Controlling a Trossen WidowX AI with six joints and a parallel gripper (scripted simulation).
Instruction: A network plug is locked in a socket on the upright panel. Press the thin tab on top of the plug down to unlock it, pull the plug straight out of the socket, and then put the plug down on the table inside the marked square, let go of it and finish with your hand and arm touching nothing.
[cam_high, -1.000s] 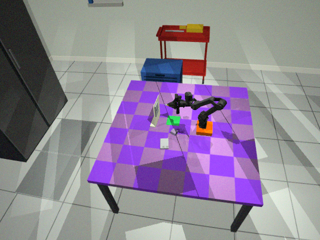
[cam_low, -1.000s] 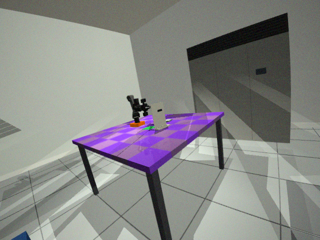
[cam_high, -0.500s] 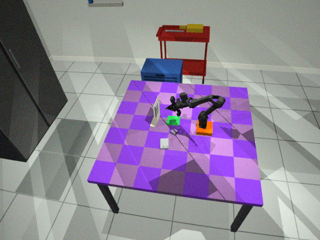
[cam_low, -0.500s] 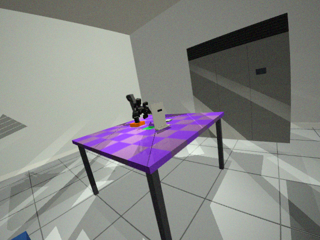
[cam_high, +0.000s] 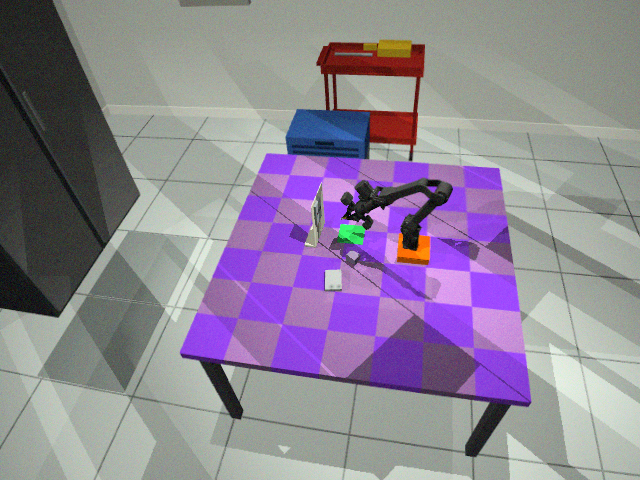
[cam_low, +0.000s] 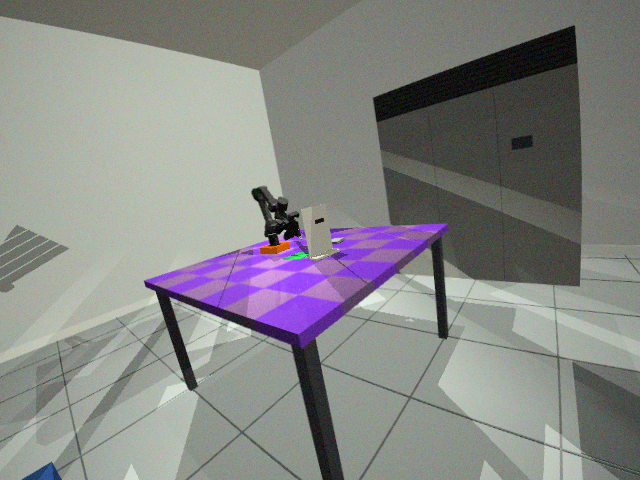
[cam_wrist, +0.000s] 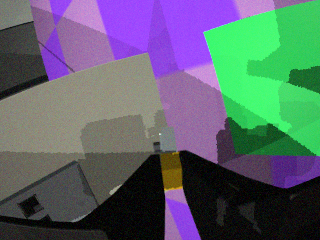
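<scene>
The green marked square is 30 mm behind my gripper tip, 10 mm to the right of it and 110 mm below it. From my gripper tip the other things lie so: upright panel (120 mm ahead, 40 mm to the left, 10 mm above); then network plug (right at my gripper tip); then grey cube (80 mm behind, 140 mm to the left, 90 mm below).
</scene>
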